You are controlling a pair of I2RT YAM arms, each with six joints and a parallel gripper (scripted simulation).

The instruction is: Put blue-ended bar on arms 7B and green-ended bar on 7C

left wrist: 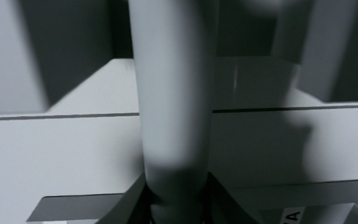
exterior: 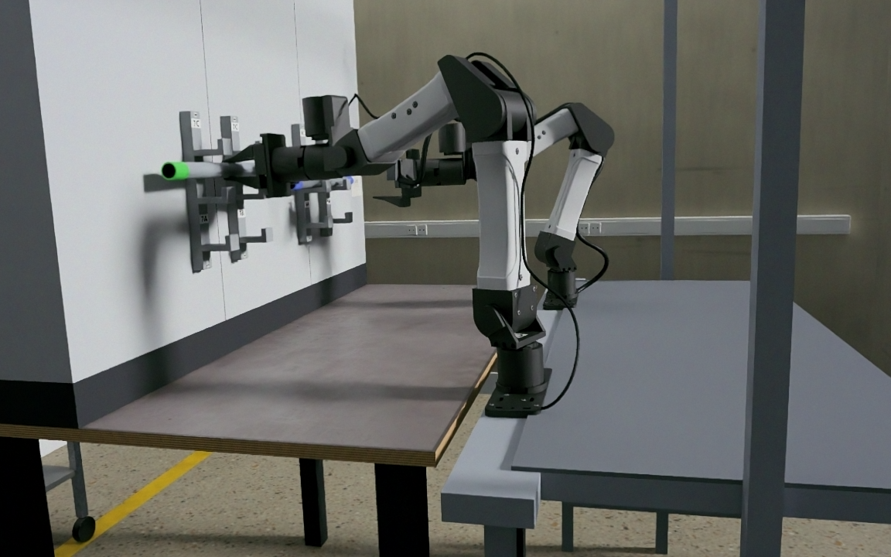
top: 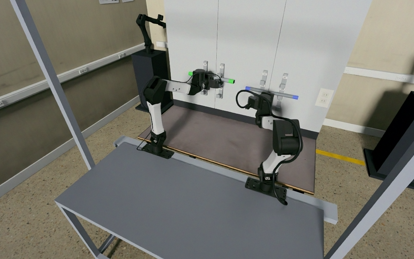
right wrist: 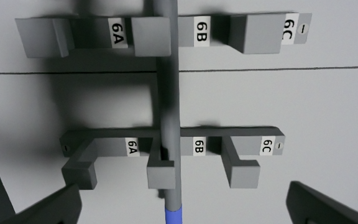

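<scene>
Right now the blue-ended bar is 12 cm ahead of my right hand and 1 cm below it. Also, from my right hand: white wall panel (27 cm ahead, 21 cm to the left, 15 cm above); wall socket plate (16 cm ahead, 30 cm to the right); green-ended bar (11 cm ahead, 41 cm to the left, 2 cm above).
</scene>
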